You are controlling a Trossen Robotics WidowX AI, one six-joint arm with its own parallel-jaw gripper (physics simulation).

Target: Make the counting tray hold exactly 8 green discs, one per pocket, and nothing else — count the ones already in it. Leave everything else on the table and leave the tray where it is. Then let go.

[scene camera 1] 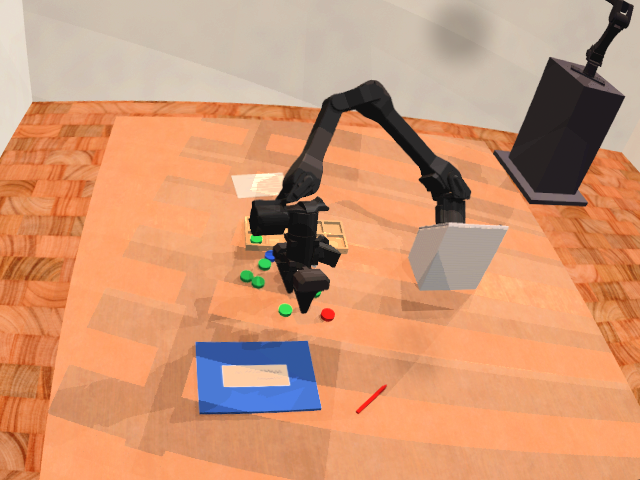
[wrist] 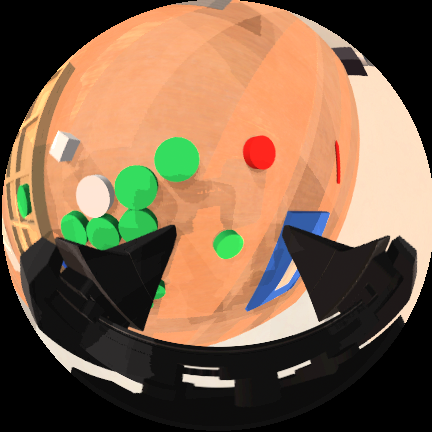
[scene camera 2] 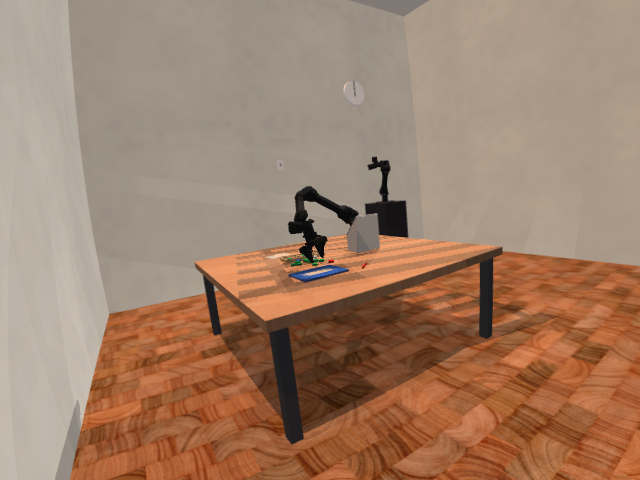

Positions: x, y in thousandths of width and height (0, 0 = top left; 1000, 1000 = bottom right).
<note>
On the table rest a red disc (wrist: 598, 351) and a white disc (wrist: 219, 450). Further things: the gripper (scene camera 1: 463, 632) and a wooden counting tray (scene camera 1: 521, 480).
The wooden counting tray also shows in the wrist view (wrist: 84, 520). The gripper is seen too in the wrist view (wrist: 534, 534). Scene camera 1 does not show the white disc, which is hidden by the gripper.
</note>
